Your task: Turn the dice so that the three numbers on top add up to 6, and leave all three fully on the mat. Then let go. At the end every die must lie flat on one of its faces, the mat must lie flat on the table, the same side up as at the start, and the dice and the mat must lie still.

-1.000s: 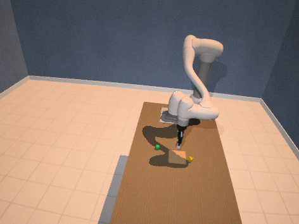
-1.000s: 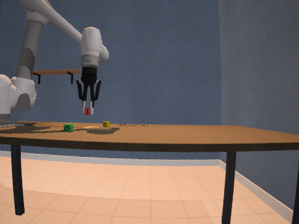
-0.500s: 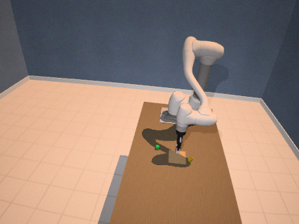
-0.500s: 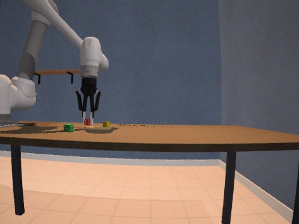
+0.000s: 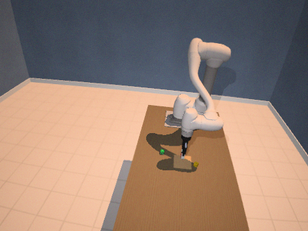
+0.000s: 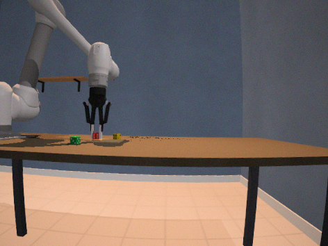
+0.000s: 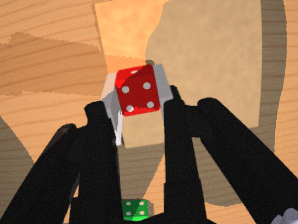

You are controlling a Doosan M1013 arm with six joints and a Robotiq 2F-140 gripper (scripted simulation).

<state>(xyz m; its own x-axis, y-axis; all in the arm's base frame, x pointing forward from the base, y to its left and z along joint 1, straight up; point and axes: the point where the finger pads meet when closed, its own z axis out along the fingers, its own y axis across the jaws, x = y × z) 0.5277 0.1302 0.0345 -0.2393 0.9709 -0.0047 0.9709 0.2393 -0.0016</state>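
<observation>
The red die is 20 mm below my hand. From my hand the other things lie so: yellow die: 50 mm ahead, 120 mm to the left, 30 mm below; then tan mat: 50 mm ahead, 10 mm to the left, 40 mm below; then green die: 170 mm to the right, 30 mm below.
</observation>
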